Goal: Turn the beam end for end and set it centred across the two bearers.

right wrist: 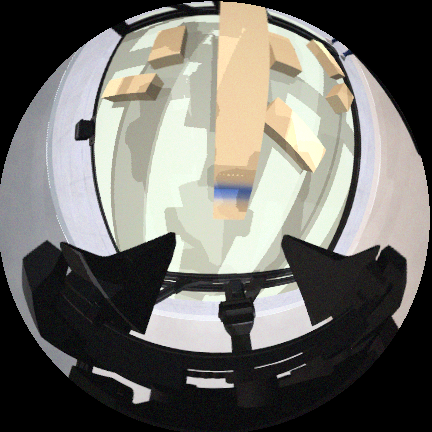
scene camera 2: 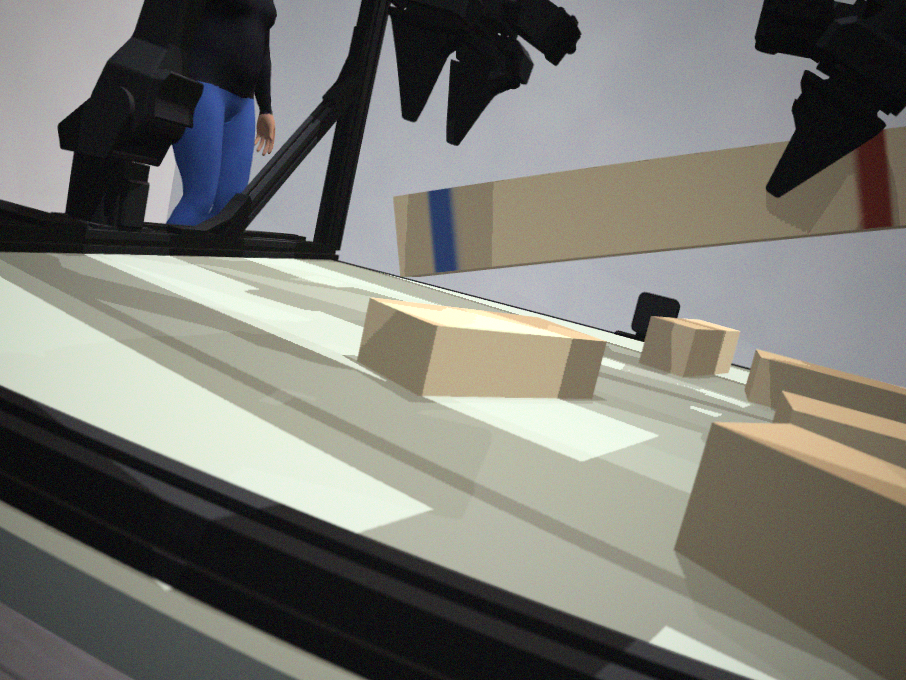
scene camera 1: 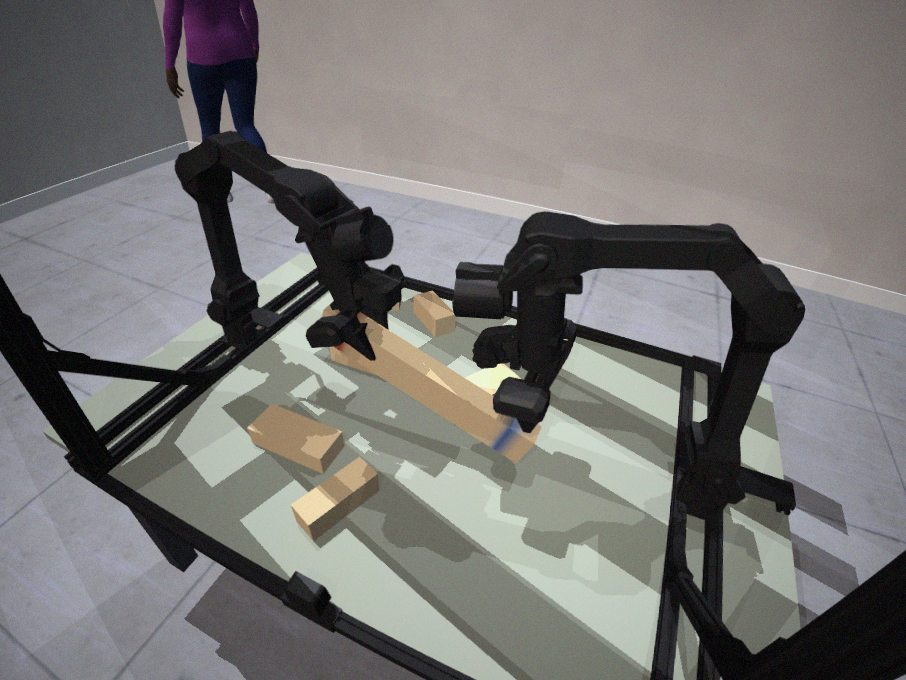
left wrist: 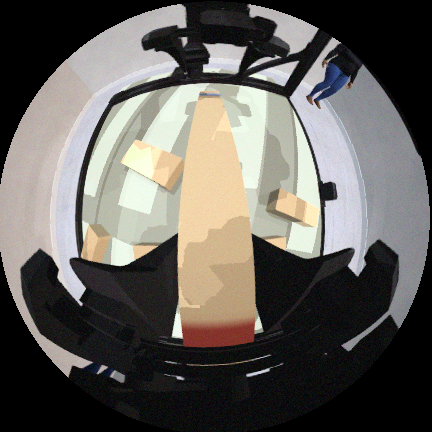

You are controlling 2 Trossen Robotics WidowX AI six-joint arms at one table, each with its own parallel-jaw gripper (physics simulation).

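Places are measured from the left arm's base along level axes (x ahead, y left, z up), in centimetres.
Pixels of known places: left gripper, between the fingertips: (scene camera 2: pixel 769 197) (scene camera 1: pixel 380 352) (left wrist: pixel 212 234); right gripper, between the fingertips: (right wrist: pixel 231 239) (scene camera 2: pixel 431 133) (left wrist: pixel 212 70); left arm's base, origin of its link: (scene camera 1: pixel 241 336); right arm's base, origin of its link: (right wrist: pixel 233 285) (scene camera 2: pixel 101 225) (scene camera 1: pixel 698 500) (left wrist: pixel 195 75).
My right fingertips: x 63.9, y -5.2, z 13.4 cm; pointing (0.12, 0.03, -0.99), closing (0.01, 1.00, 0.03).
Ahead of a thing's pixels: the offset from my right fingertips to its top centre.
The long wooden beam (scene camera 1: pixel 431 380) (scene camera 2: pixel 629 201) (left wrist: pixel 215 200) (right wrist: pixel 240 100) is held above the table by my left gripper (scene camera 1: pixel 376 338) (left wrist: pixel 212 234), which is shut on it near its red-striped end. Its blue-striped end points toward the right arm. My right gripper (scene camera 2: pixel 431 130) (right wrist: pixel 231 239) is open and empty, above and near the blue end, not touching it in scene camera 2. Several plain wooden blocks lie on the table; I cannot tell which two are the bearers. One block @(dx -12.3, dy +13.2, dz -11.5 cm) (scene camera 2: pixel 512 358) (left wrist: pixel 152 162) (right wrist: pixel 295 135) lies beside the beam's line, partly hidden in scene camera 1.
Two blocks, one @(dx -36.1, dy -11.2, dz -11.5 cm) (scene camera 1: pixel 292 436) (right wrist: pixel 167 47) and another @(dx -23.2, dy -17.9, dz -10.9 cm) (scene camera 1: pixel 335 499) (scene camera 2: pixel 687 344) (left wrist: pixel 292 207) (right wrist: pixel 132 87), lie close together on one side of the beam. A small block @(dx -31.1, dy +31.3, dz -10.6 cm) (scene camera 1: pixel 433 313) lies at the back in scene camera 1. A black frame rail borders the table.
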